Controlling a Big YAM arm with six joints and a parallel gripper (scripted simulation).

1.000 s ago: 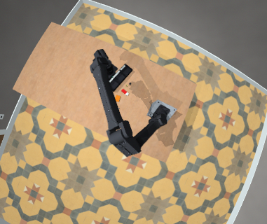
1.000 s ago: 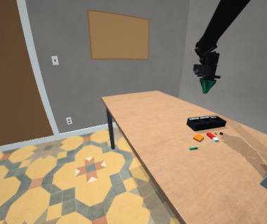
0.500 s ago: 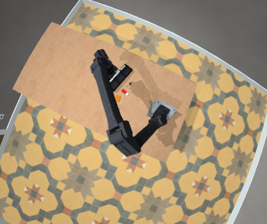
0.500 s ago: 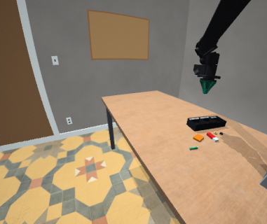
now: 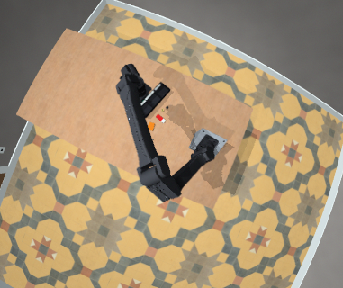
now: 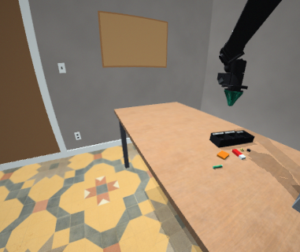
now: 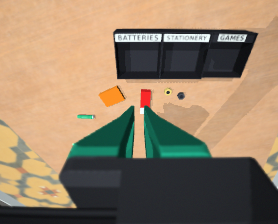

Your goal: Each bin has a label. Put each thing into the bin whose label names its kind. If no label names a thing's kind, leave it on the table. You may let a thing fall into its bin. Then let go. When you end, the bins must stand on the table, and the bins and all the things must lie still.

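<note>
The orange block lies 22 cm below my hand, 9 cm to the left of it and 9 cm behind it. The rest, counted from my hand: black nut 22 cm below, 12 cm behind, 8 cm to the right; then green battery 22 cm below, 18 cm to the left, 13 cm behind; then yellow nut 22 cm below, 10 cm behind, 5 cm to the right.
</note>
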